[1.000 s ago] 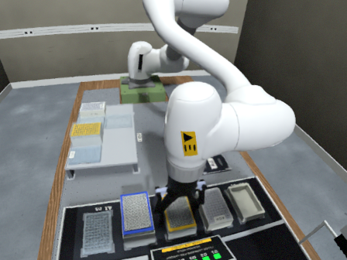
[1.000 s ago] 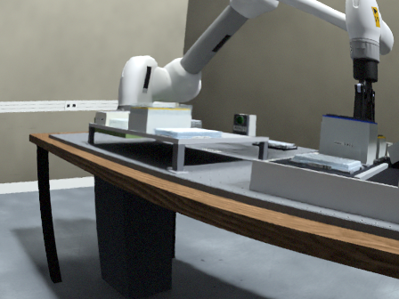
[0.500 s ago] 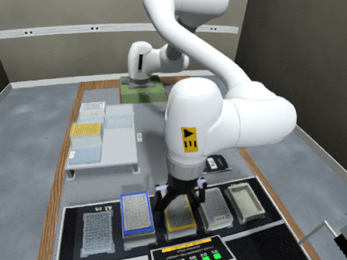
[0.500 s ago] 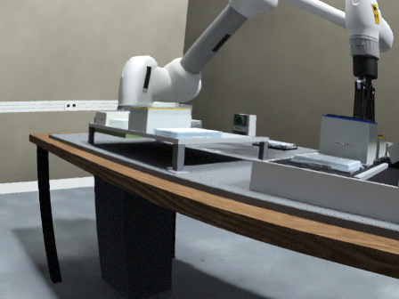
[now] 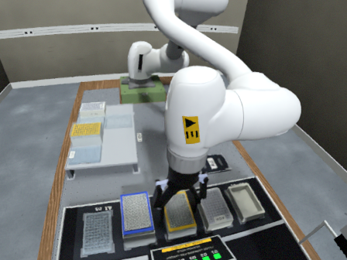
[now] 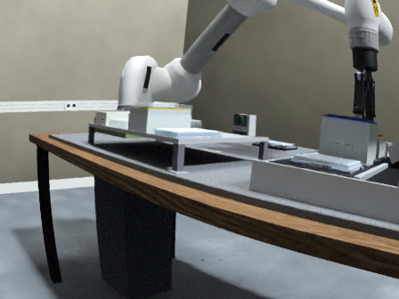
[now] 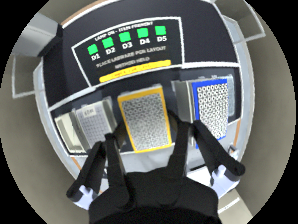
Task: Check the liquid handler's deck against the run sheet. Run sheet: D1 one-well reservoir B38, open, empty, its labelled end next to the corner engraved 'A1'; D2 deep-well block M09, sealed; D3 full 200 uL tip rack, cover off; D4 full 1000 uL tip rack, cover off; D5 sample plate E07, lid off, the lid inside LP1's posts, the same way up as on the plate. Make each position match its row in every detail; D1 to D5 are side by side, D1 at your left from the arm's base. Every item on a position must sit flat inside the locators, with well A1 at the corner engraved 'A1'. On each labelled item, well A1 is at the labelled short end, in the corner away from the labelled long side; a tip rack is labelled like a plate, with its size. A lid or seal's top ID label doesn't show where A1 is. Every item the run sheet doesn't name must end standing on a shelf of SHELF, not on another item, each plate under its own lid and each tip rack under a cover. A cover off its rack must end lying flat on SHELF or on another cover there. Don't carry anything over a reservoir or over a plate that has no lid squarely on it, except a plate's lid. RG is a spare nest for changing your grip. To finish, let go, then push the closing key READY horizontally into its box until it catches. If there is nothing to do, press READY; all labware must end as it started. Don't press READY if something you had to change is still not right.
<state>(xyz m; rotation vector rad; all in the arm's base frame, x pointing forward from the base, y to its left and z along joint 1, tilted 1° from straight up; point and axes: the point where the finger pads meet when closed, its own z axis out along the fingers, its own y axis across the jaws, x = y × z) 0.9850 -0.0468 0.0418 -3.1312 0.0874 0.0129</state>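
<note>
Right now the yellow-rimmed tip rack is 20 mm below my hand, 10 mm to the right of it and 10 mm behind it. From my hand the other things lie so: cream reservoir: 250 mm to the left, 60 mm below, 10 mm ahead; then blue-rimmed tip rack: 130 mm to the right, 10 mm behind; then deep-well block: 120 mm to the left, 40 mm below, 10 mm ahead.
</note>
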